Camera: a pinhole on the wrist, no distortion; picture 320 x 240 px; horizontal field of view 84.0 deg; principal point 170.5 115.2 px. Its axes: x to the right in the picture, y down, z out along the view. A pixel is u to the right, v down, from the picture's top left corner.
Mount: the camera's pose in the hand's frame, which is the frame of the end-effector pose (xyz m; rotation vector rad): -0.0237 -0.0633 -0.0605 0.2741 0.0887 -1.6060
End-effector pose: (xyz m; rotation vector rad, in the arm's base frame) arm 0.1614 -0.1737 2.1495 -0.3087 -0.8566 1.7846
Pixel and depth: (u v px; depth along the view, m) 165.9 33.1 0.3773
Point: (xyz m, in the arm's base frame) 0.1791 -0.4866 2.3931
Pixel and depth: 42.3 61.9 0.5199
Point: -0.1866 -0.6168 2.3344
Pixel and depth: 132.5 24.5 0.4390
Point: 0.1066 -0.5763 2.3863
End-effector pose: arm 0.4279 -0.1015 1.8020 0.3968 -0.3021 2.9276
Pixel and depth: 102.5 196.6 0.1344
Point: 0.4370 -0.0725 1.8998
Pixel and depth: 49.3 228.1 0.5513
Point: 0.2877 -0.3491 2.4133
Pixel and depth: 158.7 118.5 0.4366
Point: 0.6084 -0.0642 2.1552
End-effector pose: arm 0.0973 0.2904 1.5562 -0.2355 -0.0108 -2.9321
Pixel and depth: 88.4 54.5 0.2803
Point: 0.2783 0.3199 1.7593
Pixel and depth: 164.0 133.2 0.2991
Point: 0.1386 0.4208 1.7842
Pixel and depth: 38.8 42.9 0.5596
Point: 0.5238 0.1402 2.0495
